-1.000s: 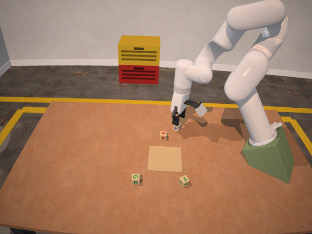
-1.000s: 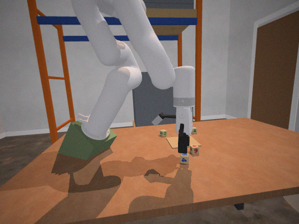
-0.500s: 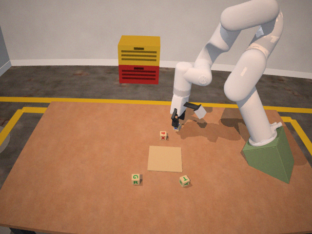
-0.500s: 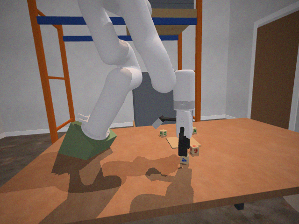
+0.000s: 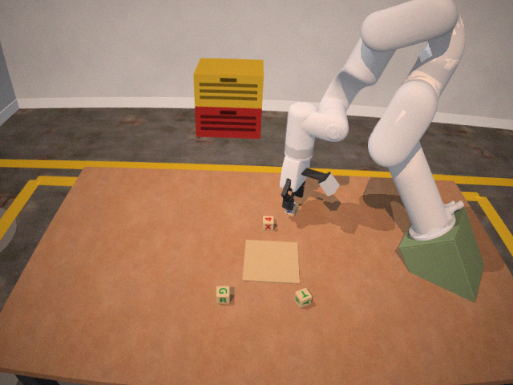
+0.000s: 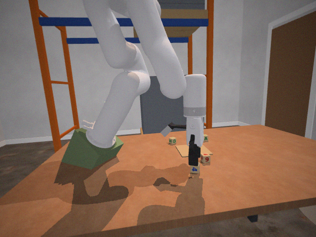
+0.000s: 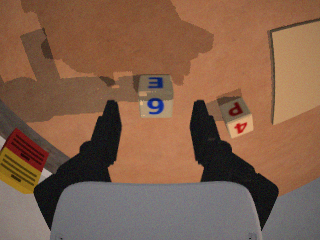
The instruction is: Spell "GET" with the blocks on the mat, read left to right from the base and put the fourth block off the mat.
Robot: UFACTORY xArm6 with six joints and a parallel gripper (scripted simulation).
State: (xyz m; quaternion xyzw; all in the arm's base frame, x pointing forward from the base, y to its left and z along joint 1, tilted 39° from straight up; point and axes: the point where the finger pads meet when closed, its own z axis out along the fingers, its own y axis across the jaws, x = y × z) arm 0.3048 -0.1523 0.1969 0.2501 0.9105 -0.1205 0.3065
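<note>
The e block is 4 cm below my hand. Also, from my hand: tan mat 18 cm to the left, 9 cm ahead, 5 cm below; then t block 32 cm to the left, 4 cm below, 4 cm ahead; then red-lettered block 8 cm ahead, 6 cm to the left, 4 cm below.
</note>
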